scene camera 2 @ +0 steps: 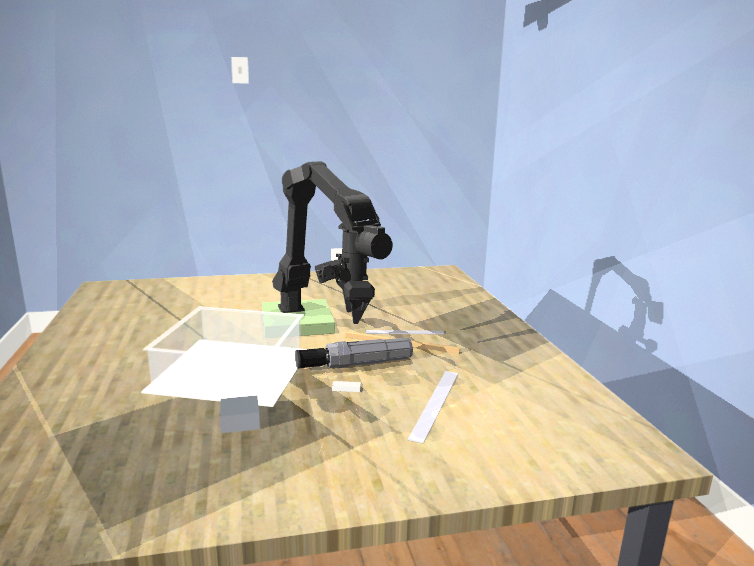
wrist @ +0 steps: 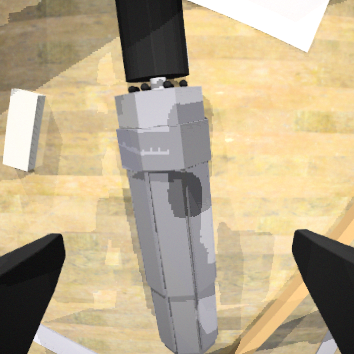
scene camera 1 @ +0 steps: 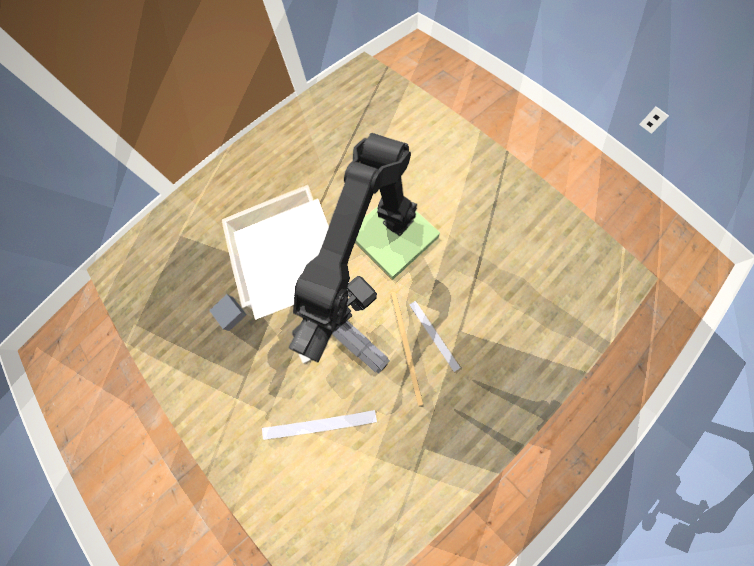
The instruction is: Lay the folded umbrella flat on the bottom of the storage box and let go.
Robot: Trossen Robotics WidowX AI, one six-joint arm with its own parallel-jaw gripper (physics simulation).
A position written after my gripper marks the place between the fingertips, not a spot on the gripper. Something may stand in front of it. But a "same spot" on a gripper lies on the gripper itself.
My gripper shows in scene camera 2, in the wrist view and in scene camera 1 [339,321]. A folded umbrella shows in scene camera 2, in the wrist view and in scene camera 1 [347,334]. One and the same spot on my gripper: [wrist: 38,263] is [scene camera 2: 352,317]. The same spot on the folded umbrella: [scene camera 2: 342,354] is [wrist: 118,140].
